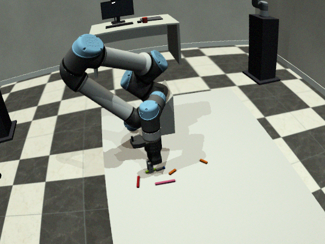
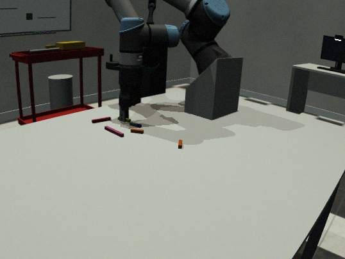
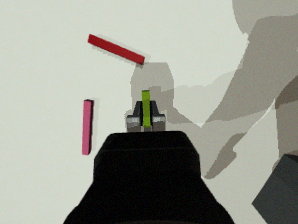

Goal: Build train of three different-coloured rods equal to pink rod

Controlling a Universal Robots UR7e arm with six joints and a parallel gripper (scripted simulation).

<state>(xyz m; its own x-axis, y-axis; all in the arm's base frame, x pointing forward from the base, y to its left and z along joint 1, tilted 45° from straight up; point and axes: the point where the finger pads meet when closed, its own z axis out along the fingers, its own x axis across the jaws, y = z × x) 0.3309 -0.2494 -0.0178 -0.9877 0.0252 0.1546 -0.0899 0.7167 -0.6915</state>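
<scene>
The grey rod is 40 mm to the left of my hand and 20 mm below it. Round my hand: red rod 40 mm ahead, 70 mm to the right, 20 mm below; lime rod 10 mm below; blue rod 10 mm behind, 60 mm to the left, 20 mm below.
</scene>
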